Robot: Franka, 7 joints.
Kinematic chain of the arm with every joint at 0, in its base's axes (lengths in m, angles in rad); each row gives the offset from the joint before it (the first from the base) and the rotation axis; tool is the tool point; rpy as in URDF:
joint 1: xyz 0 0 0.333 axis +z
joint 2: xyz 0 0 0 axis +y
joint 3: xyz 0 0 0.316 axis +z
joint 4: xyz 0.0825 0 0 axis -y
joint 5: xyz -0.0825 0 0.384 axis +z
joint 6: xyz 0 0 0 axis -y
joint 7: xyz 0.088 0 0 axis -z
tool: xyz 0 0 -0.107 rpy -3.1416 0 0
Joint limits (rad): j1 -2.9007..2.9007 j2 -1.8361..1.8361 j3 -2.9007..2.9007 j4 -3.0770..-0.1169 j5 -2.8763..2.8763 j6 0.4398..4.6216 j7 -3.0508..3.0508
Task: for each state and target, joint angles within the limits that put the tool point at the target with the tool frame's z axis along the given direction. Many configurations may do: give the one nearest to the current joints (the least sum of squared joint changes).
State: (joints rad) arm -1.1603 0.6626 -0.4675 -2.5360 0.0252 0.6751 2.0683
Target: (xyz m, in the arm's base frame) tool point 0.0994 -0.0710 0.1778 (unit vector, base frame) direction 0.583 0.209 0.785
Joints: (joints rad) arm -1.0153 0.7980 -0.2843 -2.8656 0.8140 0.6658 2.0683
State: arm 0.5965 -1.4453 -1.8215 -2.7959 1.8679 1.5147 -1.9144
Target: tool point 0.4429 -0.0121 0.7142 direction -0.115 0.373 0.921
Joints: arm 1.3102 -0.8800 -1.0395 -2.1417 2.0214 1.6337 -1.9144
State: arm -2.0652 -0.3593 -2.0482 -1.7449 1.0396 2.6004 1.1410
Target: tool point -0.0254 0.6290 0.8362 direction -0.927 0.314 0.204
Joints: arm -2.3742 -0.4832 -1.9361 -1.0201 1.1371 2.1266 1.1410
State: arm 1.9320 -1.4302 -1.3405 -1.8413 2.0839 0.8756 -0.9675
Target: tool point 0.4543 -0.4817 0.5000 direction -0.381 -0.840 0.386
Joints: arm 1.4689 -1.7365 -1.2737 -1.7920 2.4777 1.2669 -0.9675
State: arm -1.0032 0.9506 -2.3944 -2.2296 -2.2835 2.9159 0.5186
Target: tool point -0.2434 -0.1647 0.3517 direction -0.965 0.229 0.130
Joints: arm -0.4966 1.7029 -1.8668 -2.8303 -2.2597 3.2359 0.5186
